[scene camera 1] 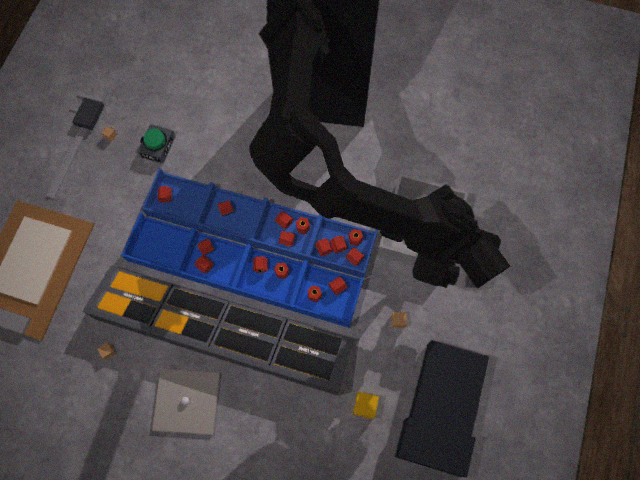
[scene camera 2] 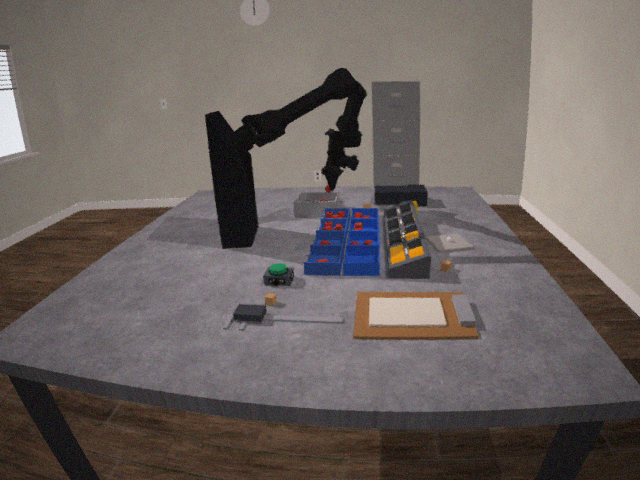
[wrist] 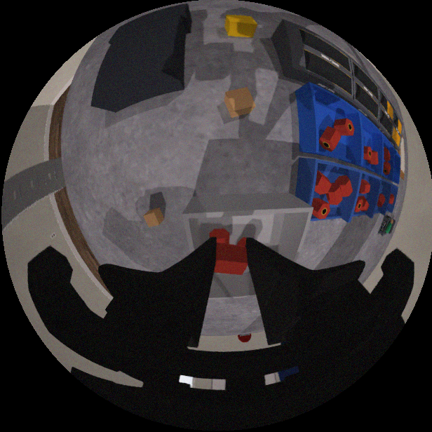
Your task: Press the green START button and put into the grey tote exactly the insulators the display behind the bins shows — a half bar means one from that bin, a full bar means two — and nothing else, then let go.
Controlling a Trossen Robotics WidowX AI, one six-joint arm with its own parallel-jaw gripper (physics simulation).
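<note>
My gripper is shut on a red insulator, above the grey tote. Another red insulator shows inside the tote, whose other contents are mostly hidden by the fingers and arm. The blue bins hold red insulators; the front-left bin in scene camera 1 is empty. The display has one full and one half yellow bar in its leftmost panel, one lower half bar in the second; the others are dark. The green START button stands beyond the bins' left end.
A dark block, a yellow block and a small wooden cube lie near the tote's side. A pale plate lies behind the display. A brown board lies at the left in scene camera 1.
</note>
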